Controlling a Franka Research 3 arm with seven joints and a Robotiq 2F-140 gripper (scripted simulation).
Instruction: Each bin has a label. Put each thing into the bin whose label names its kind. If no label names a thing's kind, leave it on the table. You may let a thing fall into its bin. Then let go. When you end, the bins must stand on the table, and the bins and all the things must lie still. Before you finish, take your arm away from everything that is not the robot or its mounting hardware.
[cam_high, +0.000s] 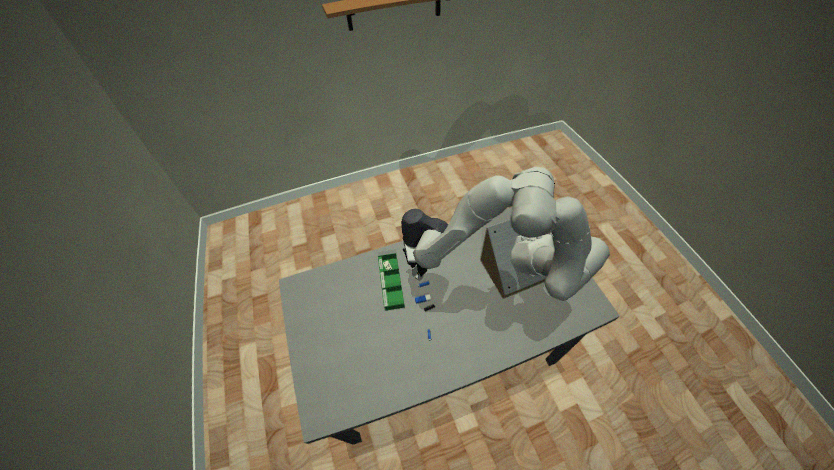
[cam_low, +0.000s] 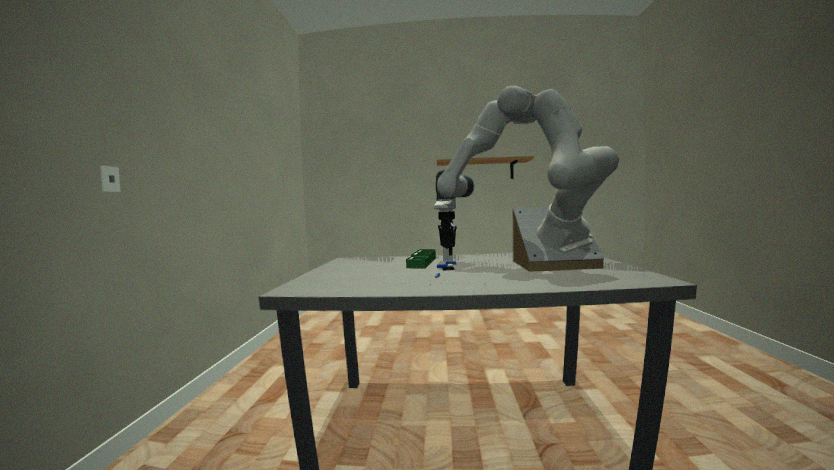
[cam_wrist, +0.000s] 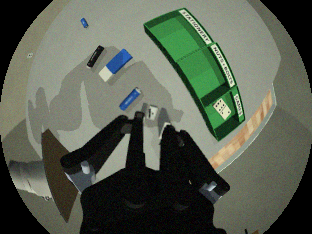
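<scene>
Now: the pale grey piece 3 cm below my hand. From my hand the other things lie so: green bin: 12 cm ahead, 2 cm to the right, 1 cm below; then white thing: 10 cm ahead, 11 cm to the right, 2 cm below; then blue-and-white piece: 3 cm ahead, 11 cm to the left, 3 cm below.
</scene>
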